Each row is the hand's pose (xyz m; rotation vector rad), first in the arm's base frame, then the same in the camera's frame.
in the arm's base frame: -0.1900 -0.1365 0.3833 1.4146 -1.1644 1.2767
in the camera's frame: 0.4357 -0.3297 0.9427 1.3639 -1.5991 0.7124
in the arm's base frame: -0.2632 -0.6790 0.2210 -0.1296 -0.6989 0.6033
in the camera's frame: 0.1389 -0.6971 0.6220 0.0956 -0.6599 0.0610
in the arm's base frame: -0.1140 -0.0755 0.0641 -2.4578 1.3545 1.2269
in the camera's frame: 0.5281 -0.1887 0.6547 -1.7683 1.4182 1.3408
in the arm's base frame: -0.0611 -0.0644 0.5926 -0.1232 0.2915 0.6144
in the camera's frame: 0.5844 -0.3974 1.1400 0.3229 0.2745 0.2391
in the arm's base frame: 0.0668 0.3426 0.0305 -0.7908 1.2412 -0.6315
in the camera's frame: 0.8685 0.1053 0.7343 -0.2403 1.5727 -0.6825
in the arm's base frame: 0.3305 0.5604 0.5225 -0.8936 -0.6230 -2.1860
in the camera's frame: 1.2029 0.0020 1.2207 -0.9777 0.0384 -2.5046
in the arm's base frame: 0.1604 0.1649 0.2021 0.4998 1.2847 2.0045
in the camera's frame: 0.8794 -0.1449 0.8185 0.9648 0.7614 1.8645
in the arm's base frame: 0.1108 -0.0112 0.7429 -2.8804 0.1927 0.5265
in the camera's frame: 0.7637 -0.4758 1.2691 -2.3585 0.6354 0.5393
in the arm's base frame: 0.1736 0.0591 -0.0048 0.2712 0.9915 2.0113
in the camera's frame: 0.8452 -0.1618 0.5889 0.7196 0.5402 1.7805
